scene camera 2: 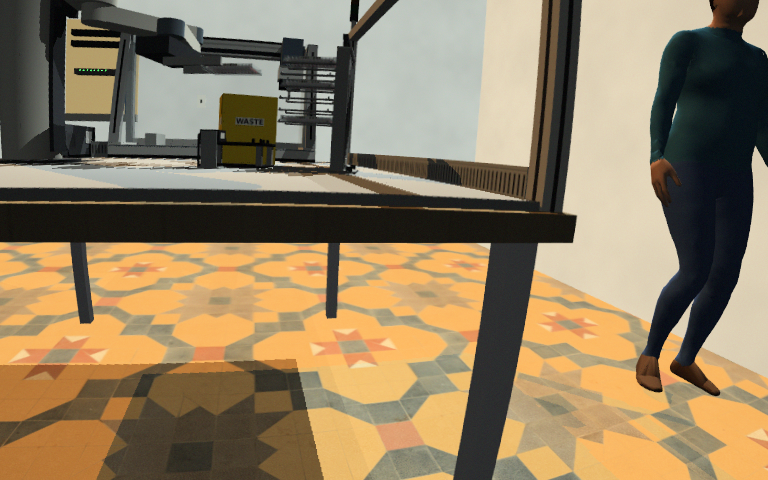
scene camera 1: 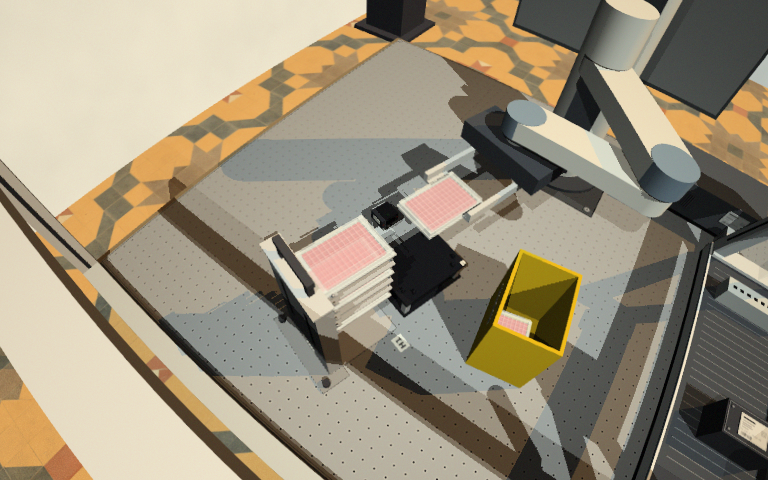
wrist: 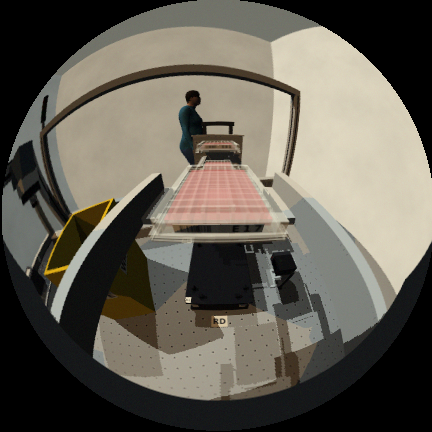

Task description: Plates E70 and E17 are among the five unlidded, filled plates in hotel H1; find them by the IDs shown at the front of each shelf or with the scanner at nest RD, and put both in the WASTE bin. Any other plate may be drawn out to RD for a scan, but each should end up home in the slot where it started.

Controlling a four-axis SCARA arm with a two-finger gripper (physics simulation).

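Frame: origin at the arm's base, x down, y left, z ahead, level; metres.
Seen in the pictures: gripper, fingertip midpoint: [scene camera 2: 229,65] [scene camera 1: 446,197] [wrist: 217,180].
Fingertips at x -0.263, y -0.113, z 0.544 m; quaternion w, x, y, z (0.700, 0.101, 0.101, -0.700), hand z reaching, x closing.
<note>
Pixels of each thing's middle, then the offset from my fingertips to it. "*": a spot on its surface instead.
- plate E17, body centre: [wrist: 217,186] [scene camera 1: 441,203] [scene camera 2: 232,69] dz +0.009, dx +0.010, dy -0.002 m
- Hotel H1, body centre: [scene camera 1: 326,291] [scene camera 2: 323,103] [wrist: 220,178] dz +0.231, dx +0.089, dy -0.078 m
- yellow WASTE bin, body centre: [scene camera 1: 520,322] [wrist: 106,266] [scene camera 2: 246,130] dz +0.044, dx +0.150, dy +0.222 m
- black RD nest, body centre: [scene camera 1: 417,269] [wrist: 218,269] [scene camera 2: 238,152] dz +0.031, dx +0.215, dy -0.010 m
- small black scanner box, body centre: [scene camera 1: 383,222] [scene camera 2: 212,149] [wrist: 278,269] dz -0.019, dx +0.209, dy -0.136 m
- printed H1 label, surface spot: [scene camera 1: 400,342] * dz +0.174, dx +0.250, dy +0.050 m
My gripper [scene camera 1: 448,196] [scene camera 2: 226,65] [wrist: 217,180] is shut on plate E17 [scene camera 1: 437,204] [wrist: 216,205], a pink-filled plate held level in the air between the bin and the black scanner box. Its front label reads E17 in the wrist view. Hotel H1 [scene camera 1: 333,342] [scene camera 2: 340,107] stands apart from the gripper, with a pink plate [scene camera 1: 344,254] [wrist: 217,144] on top and several plate edges below; their IDs cannot be read. The yellow WASTE bin [scene camera 1: 518,362] [scene camera 2: 248,107] [wrist: 137,287] holds a pink plate [scene camera 1: 514,324] whose ID is hidden.
The black RD nest [scene camera 1: 428,272] [wrist: 220,275] stands beside H1, with the small black scanner box [scene camera 1: 386,215] [wrist: 283,262] near it. A person [scene camera 2: 699,113] [wrist: 188,125] stands beyond the bench. A printed H1 label [scene camera 1: 400,342] lies on the bench.
</note>
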